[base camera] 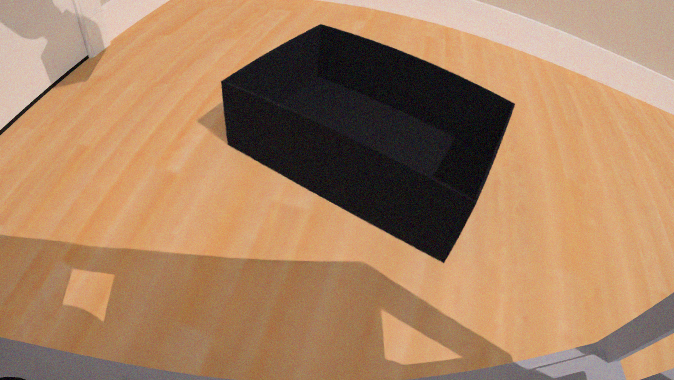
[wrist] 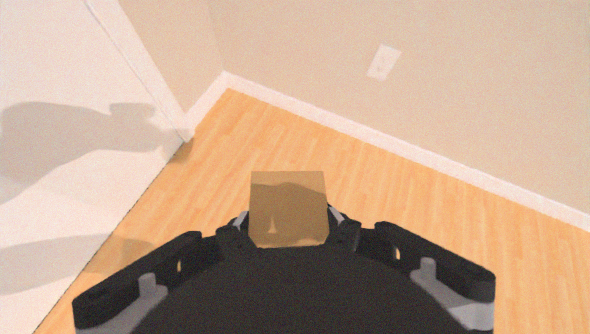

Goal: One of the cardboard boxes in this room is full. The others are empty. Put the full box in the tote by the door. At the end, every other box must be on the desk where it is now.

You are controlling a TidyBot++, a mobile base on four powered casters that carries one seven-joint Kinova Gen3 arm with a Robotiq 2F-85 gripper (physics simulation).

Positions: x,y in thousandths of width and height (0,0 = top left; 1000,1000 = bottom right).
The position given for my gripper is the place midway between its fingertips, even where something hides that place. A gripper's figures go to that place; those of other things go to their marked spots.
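Labels:
My gripper (wrist: 489,660): 0.17 m from the lens. White door (wrist: 162,370): 0.78 m from the lens.

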